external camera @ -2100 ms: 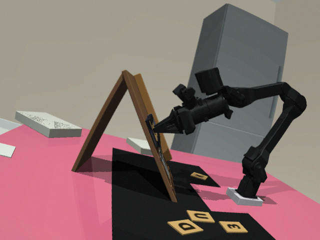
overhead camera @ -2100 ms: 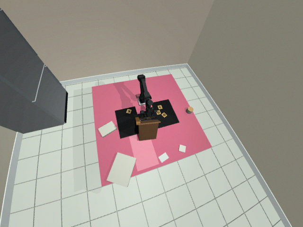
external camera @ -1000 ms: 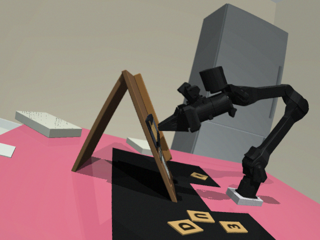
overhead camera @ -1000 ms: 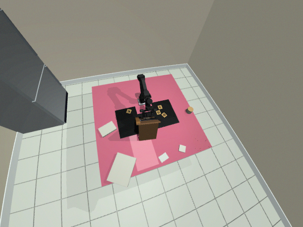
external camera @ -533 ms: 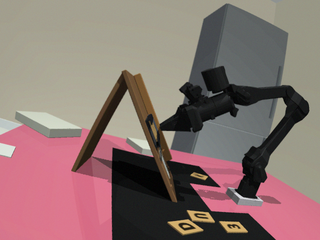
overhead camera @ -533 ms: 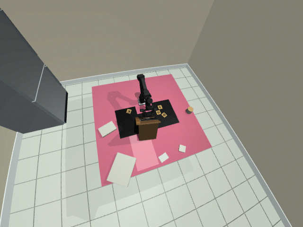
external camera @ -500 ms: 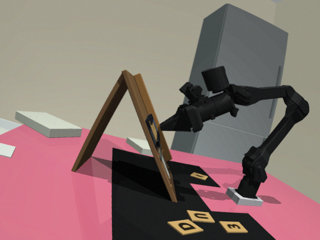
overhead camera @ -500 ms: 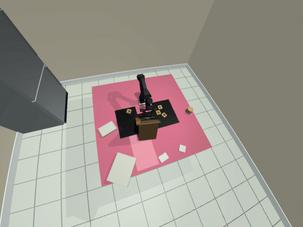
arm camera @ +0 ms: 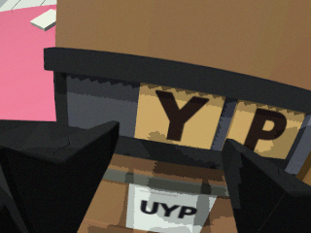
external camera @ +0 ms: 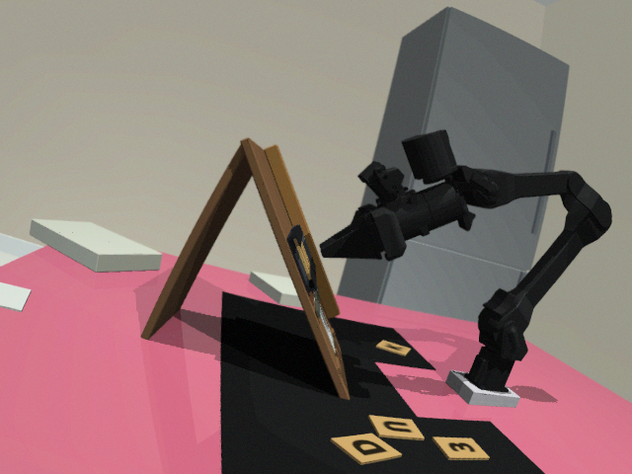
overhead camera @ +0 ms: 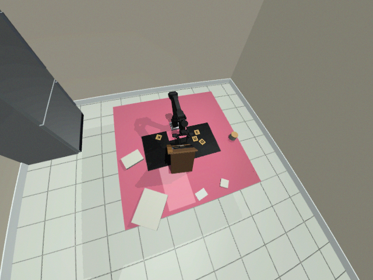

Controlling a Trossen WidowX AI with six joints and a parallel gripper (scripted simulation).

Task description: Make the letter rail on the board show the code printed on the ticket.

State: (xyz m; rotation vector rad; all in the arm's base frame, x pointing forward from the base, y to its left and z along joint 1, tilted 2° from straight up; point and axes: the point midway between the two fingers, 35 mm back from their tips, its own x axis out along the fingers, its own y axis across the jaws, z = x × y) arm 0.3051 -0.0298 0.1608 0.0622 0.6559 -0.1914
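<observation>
The white ticket lies 3 cm behind my gripper tip, 1 cm to the right of it and 10 cm below it. Also, from my gripper tip: black mat: 12 cm behind, 3 cm to the left, 17 cm below.
</observation>
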